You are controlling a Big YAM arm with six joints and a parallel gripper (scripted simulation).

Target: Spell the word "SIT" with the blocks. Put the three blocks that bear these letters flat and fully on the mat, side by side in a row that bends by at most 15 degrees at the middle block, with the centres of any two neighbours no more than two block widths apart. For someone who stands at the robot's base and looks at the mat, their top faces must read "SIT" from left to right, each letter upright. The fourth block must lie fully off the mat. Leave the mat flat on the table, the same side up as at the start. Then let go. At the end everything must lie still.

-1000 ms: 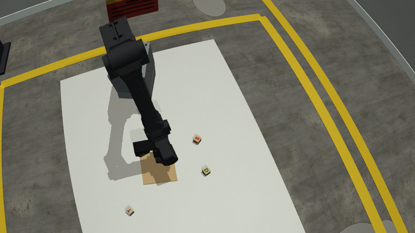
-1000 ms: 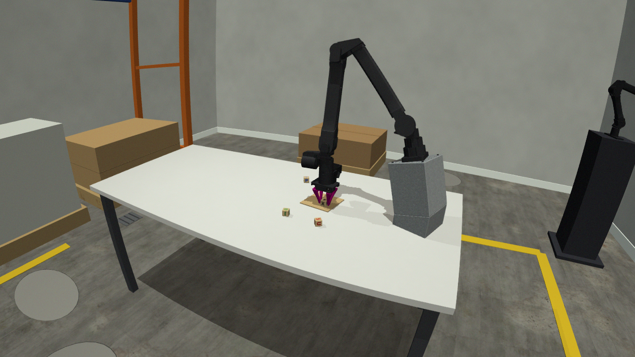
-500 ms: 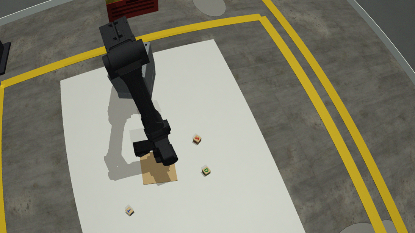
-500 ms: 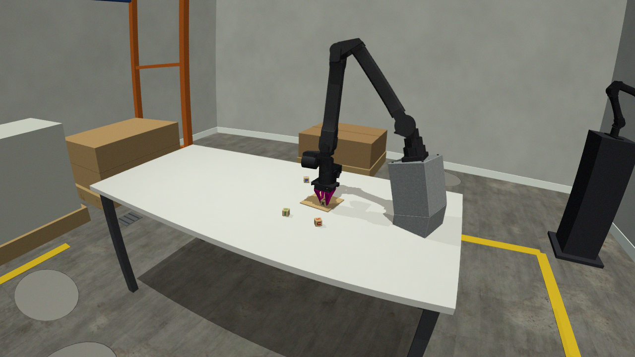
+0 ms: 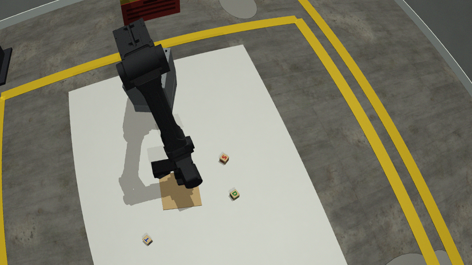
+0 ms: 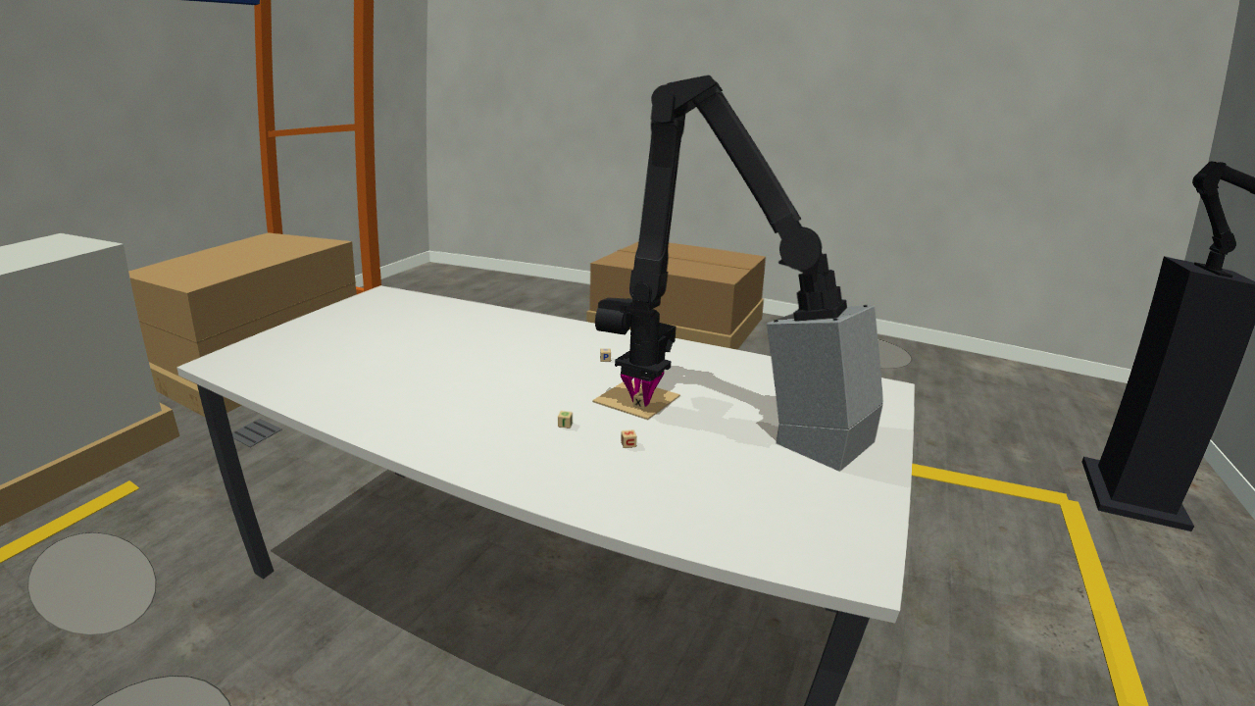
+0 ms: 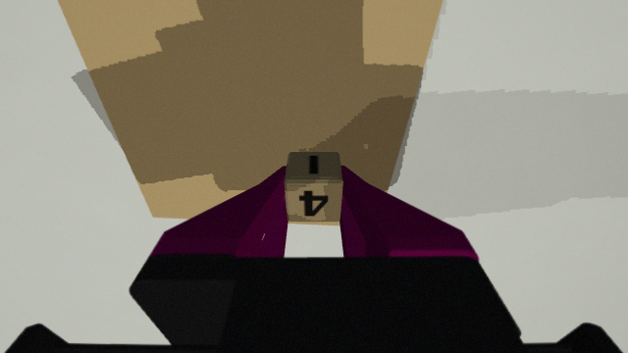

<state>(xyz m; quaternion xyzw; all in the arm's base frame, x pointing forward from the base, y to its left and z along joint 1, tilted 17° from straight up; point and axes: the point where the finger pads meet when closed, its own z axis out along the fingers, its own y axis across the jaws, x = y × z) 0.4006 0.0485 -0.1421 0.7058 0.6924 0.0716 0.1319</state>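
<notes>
Now: hand right at the I block. Also, from my hand: S block 15 cm to the left, 5 cm behind; D block 15 cm to the left, 9 cm ahead; tan mat 3 cm to the right, 2 cm ahead, 1 cm below.
</notes>
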